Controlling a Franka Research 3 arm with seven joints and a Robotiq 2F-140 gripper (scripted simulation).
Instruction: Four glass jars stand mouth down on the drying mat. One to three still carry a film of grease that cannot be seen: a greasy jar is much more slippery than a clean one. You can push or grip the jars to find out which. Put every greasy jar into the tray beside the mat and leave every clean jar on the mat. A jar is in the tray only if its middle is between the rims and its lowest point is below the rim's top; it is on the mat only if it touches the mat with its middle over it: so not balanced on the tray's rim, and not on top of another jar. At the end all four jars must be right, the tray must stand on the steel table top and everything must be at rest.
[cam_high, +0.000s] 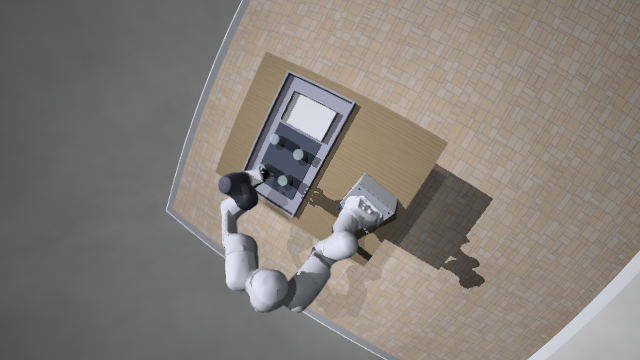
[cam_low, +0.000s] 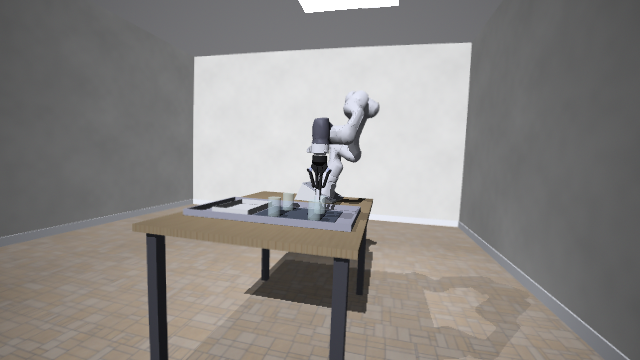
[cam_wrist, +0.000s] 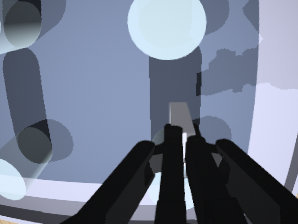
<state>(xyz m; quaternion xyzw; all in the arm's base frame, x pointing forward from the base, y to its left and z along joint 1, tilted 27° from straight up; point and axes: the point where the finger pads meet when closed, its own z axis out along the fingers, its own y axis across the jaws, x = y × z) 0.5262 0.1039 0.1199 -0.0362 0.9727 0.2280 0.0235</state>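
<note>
Right now the dark drying mat is 110 mm below my hand, 100 mm to the right of it and 10 mm behind it. From my hand the other things lie so: white tray (420 mm to the right, 100 mm below, 20 mm ahead).
</note>
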